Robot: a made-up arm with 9 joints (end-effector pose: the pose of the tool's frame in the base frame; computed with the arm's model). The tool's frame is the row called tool.
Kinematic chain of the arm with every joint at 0, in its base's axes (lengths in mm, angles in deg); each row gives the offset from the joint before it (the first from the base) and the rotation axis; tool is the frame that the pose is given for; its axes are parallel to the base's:
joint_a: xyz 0 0 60 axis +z
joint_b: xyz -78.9 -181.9 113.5 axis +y
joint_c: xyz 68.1 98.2 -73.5 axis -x
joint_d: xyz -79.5 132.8 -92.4 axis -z
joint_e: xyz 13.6 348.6 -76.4 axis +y
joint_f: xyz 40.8 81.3 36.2 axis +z
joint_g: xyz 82 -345.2 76.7 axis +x
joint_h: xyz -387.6 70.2 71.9 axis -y
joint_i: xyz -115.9 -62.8 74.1 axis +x
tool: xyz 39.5 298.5 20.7
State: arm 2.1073 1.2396 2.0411 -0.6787 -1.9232 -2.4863 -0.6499 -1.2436 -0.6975
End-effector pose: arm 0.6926 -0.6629 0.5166 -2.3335 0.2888 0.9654
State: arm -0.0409 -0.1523 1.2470 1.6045 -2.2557 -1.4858 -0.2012 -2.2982 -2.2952
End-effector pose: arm 0.6954 -0.8066 -0.1172 -2.2365 -0.4654 -1.2665
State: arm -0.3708 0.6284 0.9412 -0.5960 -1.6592 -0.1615 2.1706 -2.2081 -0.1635
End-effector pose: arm -0.5245 -0.3738 0.0640 0.0087 0.9690 2.7893
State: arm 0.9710 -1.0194 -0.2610 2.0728 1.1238 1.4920 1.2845 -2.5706 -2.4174
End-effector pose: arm 0.3514 0.4705 -0.3371 -0.4247 2.7379 -0.9474
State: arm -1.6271 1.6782 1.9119 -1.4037 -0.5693 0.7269 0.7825 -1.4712 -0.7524
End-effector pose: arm 0.0593 0.0442 0.1706 -0.8563 -0.1327 -2.8323
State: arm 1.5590 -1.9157 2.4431 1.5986 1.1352 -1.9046 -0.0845 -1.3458 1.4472
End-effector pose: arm -0.1228 -0.0743 0.6771 -1.0198 -0.2128 0.4005
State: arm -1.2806 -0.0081 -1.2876 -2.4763 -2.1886 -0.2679 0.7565 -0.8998 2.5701
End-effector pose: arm 0.4740 0.1779 0.2998 0.0179 -1.6322 -2.6348
